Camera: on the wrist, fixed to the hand. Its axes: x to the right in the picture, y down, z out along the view.
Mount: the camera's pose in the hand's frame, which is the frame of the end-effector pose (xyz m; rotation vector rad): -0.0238 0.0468 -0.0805 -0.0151 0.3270 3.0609
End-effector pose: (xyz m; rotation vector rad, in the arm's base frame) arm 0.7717 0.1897 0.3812 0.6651 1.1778 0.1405
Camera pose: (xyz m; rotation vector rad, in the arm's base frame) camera 0.7018 0.2497 0.4086 -1.6004 0.6107 -2.4002
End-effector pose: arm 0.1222 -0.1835 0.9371 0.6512 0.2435 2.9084
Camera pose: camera 0.1034 -0.2435 0.8644 0.0319 0.4243 -0.2611
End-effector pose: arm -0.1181 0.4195 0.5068 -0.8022 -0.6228 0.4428
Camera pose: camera -0.0884 0.3926 0.4194 0.9537 -1.3153 -2.3237
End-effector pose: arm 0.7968 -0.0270 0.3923 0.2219 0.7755 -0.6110
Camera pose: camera 0.7640 0.0535 0.3513 1.0708 0.0011 2.3417
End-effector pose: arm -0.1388 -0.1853 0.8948 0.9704 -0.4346 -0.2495
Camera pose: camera -0.1221 -0.0908 0.8889 -0.5185 -1.0626 2.5400
